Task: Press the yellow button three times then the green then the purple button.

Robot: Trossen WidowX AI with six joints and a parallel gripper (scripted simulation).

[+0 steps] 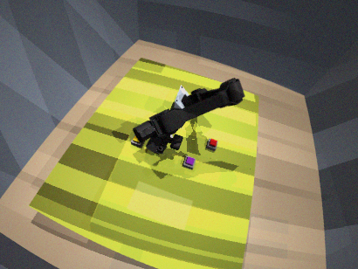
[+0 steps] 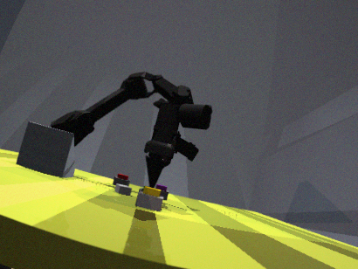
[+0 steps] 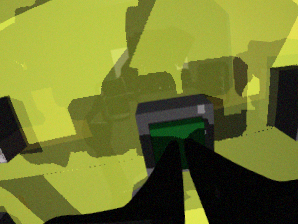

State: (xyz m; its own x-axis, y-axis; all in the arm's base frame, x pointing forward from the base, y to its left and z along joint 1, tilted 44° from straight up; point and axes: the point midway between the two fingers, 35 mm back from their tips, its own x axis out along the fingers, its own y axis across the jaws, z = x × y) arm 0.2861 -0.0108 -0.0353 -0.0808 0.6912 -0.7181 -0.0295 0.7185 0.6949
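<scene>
My gripper tip is now 1 cm above the green button. Also, from my gripper tip: purple button: 16 cm to the left, 2 cm ahead; small white block: 7 cm behind, 2 cm to the left, 2 cm below; yellow button: 11 cm to the right, 1 cm ahead.
</scene>
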